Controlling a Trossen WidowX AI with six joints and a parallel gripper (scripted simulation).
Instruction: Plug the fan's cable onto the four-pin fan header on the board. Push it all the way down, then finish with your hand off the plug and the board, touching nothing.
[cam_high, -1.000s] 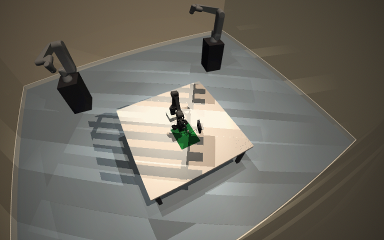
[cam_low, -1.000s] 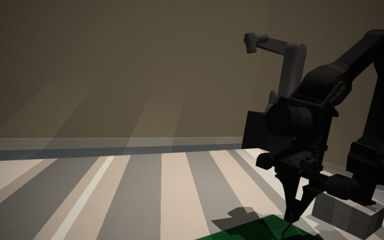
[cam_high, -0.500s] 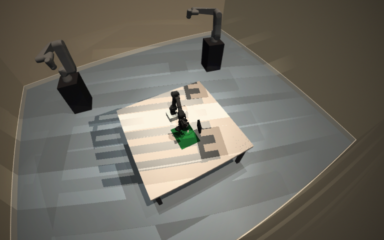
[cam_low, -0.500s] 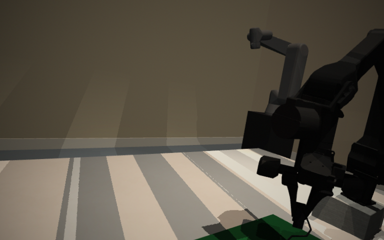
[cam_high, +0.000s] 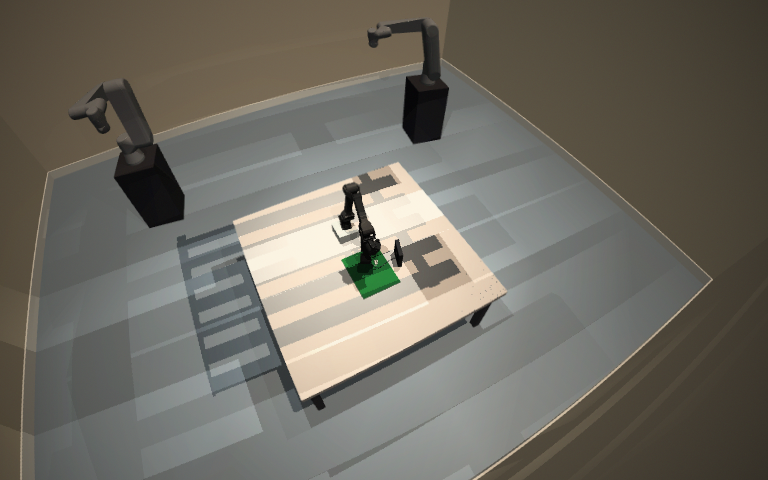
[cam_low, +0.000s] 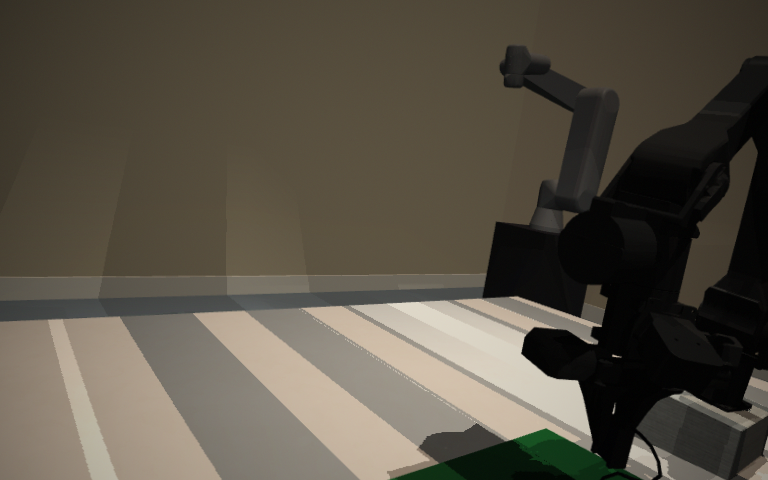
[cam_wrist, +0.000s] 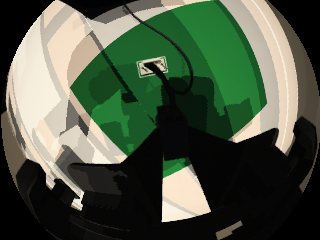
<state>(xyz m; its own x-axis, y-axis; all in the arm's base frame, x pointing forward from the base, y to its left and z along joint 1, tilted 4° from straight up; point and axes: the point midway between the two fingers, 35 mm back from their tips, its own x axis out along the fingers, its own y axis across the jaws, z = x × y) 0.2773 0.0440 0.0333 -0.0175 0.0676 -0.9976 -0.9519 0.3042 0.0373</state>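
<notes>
Now: the pale four-pin fan header 10 mm ahead of my gripper tip, 60 mm to the left of it and 70 mm below it. Also, from my gripper tip: green board (50 mm ahead, 10 mm to the left, 80 mm below); black fan (20 mm ahead, 180 mm to the left, 10 mm below).
</notes>
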